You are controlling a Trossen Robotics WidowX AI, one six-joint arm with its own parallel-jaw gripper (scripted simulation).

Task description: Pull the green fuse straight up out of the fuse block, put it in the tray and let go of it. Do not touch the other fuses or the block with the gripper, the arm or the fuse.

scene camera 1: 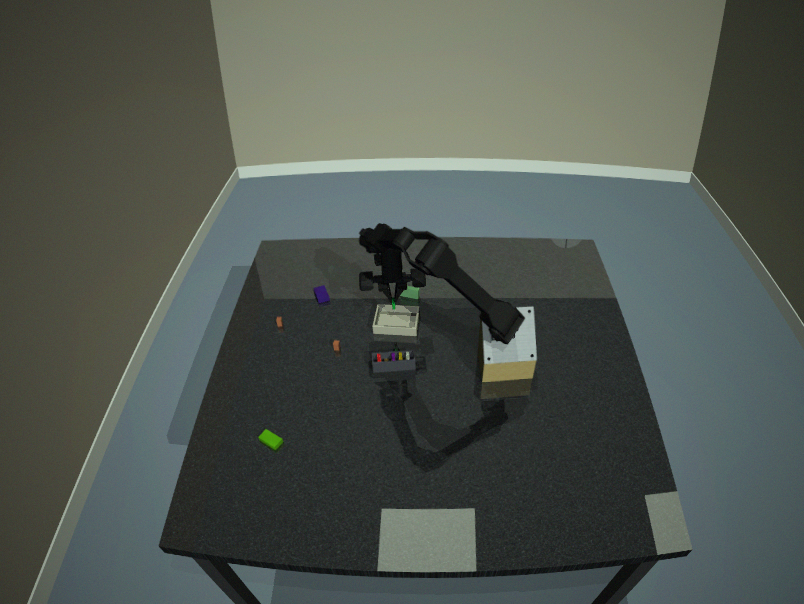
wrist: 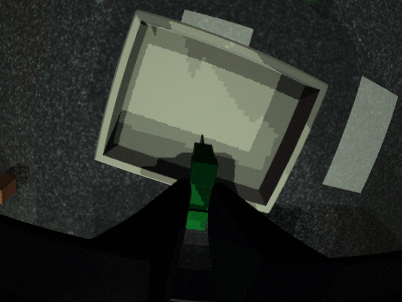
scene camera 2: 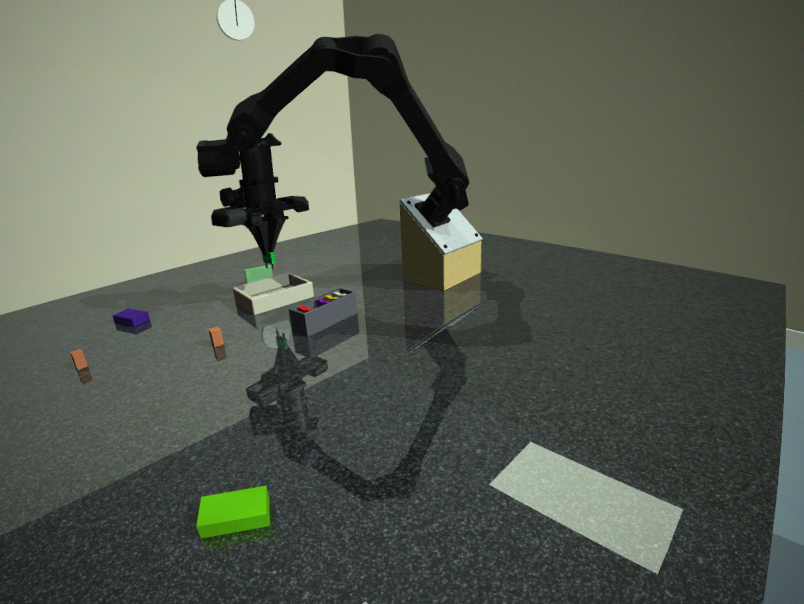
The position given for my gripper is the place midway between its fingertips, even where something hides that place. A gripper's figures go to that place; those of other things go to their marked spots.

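My gripper (wrist: 199, 191) is 0.10 m from the lens, while a green fuse (wrist: 203, 166) is 0.09 m from the lens.
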